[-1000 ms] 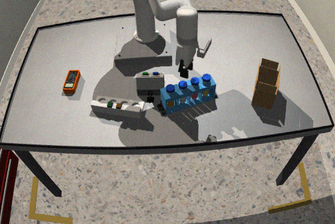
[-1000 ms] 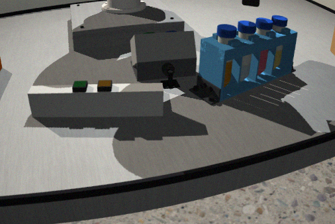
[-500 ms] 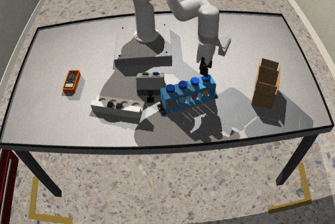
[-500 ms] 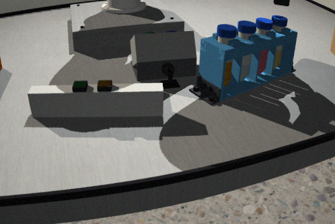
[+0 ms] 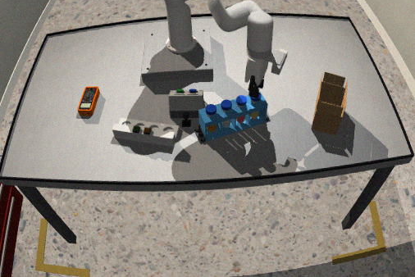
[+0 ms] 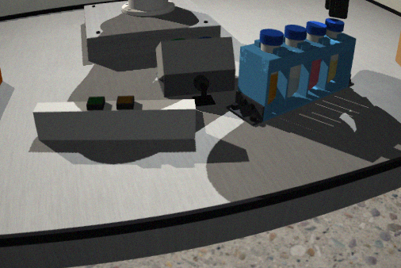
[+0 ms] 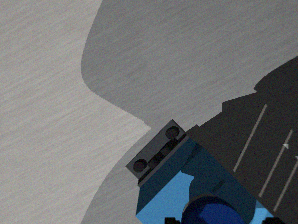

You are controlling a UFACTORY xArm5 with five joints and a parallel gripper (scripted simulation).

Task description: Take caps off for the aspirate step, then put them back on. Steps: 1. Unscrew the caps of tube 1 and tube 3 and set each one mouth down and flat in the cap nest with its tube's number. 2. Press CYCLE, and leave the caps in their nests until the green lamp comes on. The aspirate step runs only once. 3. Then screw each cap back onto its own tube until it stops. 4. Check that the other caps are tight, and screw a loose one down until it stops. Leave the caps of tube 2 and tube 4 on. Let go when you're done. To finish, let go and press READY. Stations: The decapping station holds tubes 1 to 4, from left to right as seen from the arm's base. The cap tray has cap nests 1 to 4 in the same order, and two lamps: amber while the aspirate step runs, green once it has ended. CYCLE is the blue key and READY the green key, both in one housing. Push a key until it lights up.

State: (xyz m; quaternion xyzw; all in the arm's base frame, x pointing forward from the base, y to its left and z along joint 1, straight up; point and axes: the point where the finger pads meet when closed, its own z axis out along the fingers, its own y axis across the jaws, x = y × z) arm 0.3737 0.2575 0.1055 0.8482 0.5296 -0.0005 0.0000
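Right now my hand is 2 cm short of the blue cap, 5 cm to the left of it and 4 cm above it. From my hand the other things lie so: blue key 8 cm behind, 21 cm to the right, 9 cm below; then green key 8 cm behind, 25 cm to the right, 9 cm below; then grey key housing 6 cm behind, 23 cm to the right, 10 cm below.
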